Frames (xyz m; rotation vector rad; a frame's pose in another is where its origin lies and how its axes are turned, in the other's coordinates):
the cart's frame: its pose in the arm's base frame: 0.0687 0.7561 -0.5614 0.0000 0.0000 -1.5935
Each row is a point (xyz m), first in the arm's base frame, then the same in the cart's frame.
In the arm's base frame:
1: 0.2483 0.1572 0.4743
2: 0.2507 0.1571 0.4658
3: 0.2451 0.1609 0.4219
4: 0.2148 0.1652 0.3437
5: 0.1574 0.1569 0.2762
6: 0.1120 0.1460 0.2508
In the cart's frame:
1: 0.5947 0.1931 1.0357
2: 0.5947 0.1956 1.0272
3: 0.5910 0.1899 0.9833
4: 0.5874 0.1595 0.9051
5: 0.5970 0.1023 0.8376
6: 0.6090 0.0571 0.8122

